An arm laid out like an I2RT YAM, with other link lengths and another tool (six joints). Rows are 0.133 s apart.
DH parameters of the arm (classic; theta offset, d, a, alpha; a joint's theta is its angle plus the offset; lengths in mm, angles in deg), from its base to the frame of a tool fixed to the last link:
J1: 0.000 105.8 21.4 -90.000
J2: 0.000 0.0 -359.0 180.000
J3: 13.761 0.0 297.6 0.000
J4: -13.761 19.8 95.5 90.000
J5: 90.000 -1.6 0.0 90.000
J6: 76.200 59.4 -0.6 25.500
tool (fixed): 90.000 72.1 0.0 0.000
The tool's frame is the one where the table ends.
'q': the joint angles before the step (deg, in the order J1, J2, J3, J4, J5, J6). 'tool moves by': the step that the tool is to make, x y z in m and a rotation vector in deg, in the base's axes. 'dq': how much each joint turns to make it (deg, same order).
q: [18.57, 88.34, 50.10, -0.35, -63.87, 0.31]
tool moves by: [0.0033, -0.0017, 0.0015, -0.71, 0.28, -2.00]
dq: [0.04, -0.37, 0.00, 0.70, 1.97, 1.75]
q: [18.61, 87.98, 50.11, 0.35, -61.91, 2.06]
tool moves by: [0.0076, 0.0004, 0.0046, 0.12, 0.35, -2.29]
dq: [0.11, 0.13, 0.35, 2.38, 1.81, 3.31]
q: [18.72, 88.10, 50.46, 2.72, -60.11, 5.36]
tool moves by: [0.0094, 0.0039, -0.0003, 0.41, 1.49, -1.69]
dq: [0.35, 1.26, 0.68, 2.47, 1.20, 3.66]
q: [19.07, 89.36, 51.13, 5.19, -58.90, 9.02]
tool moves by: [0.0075, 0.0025, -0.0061, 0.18, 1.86, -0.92]
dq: [0.08, 1.61, 0.47, 1.41, 0.42, 2.30]
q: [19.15, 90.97, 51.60, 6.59, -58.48, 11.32]
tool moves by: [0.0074, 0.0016, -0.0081, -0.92, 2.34, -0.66]
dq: [0.01, 1.78, 1.50, -1.77, 0.61, 0.55]
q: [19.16, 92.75, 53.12, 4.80, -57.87, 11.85]
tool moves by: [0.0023, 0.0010, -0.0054, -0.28, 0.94, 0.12]
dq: [0.00, 0.92, 0.40, -0.52, -0.12, -0.06]
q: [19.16, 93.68, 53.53, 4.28, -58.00, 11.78]
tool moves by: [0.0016, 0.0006, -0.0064, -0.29, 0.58, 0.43]
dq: [-0.06, 0.94, 0.22, -0.51, -0.35, -0.69]
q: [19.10, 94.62, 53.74, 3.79, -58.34, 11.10]
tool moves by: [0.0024, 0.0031, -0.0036, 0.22, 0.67, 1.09]
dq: [0.05, 1.17, 0.85, -0.73, -1.08, -0.57]
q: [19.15, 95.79, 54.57, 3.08, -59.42, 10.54]
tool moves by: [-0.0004, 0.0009, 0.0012, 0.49, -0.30, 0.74]
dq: [-0.04, 0.10, 0.09, 0.11, -0.84, -0.39]
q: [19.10, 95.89, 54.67, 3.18, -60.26, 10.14]
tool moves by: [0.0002, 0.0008, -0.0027, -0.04, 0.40, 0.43]
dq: [0.01, 0.45, 0.21, -0.48, -0.39, -0.38]
